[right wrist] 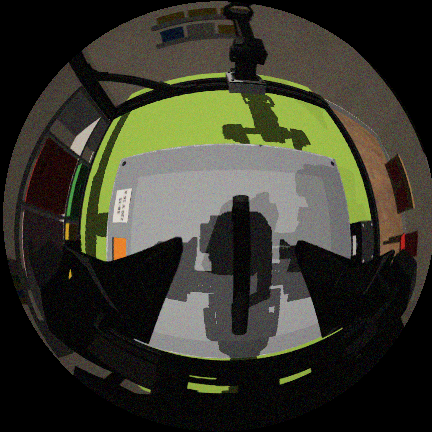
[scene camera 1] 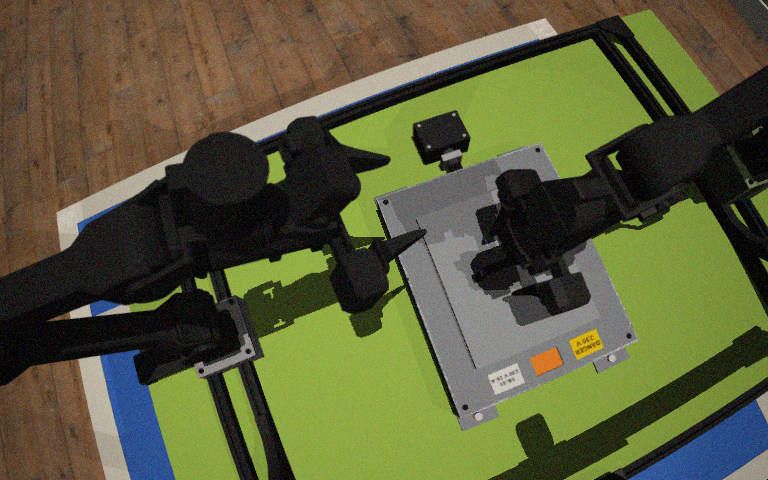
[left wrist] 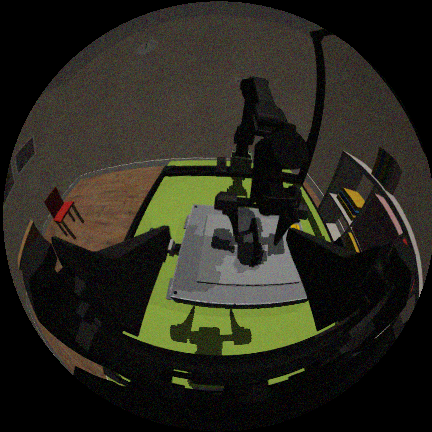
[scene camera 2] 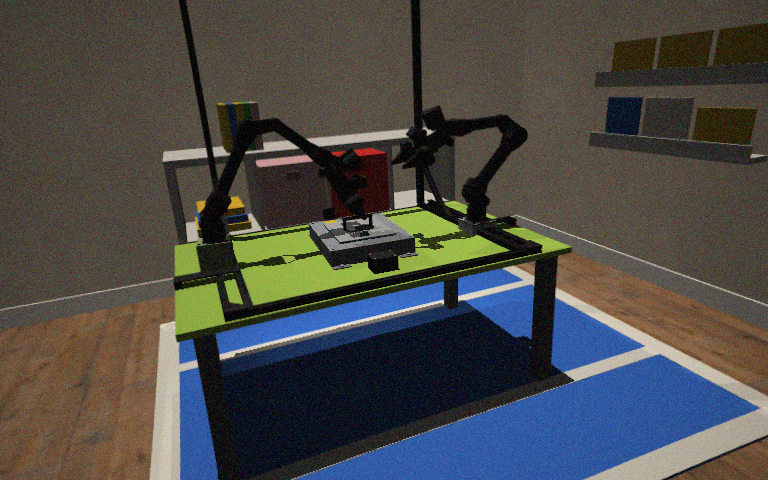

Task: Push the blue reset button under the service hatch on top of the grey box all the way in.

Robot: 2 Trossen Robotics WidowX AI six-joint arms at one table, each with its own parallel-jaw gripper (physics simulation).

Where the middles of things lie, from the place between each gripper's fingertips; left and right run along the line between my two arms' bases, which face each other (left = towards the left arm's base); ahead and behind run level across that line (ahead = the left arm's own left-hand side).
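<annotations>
Service hatch (scene camera 1: 478,278): 6 cm behind my left hand, 15 cm to the right of it, 20 cm below it. Service hatch from my right hand: 3 cm to the right of it, 3 cm below it. Going by its middle, the service hatch is nearer to my right hand than to my left hand.
</annotations>
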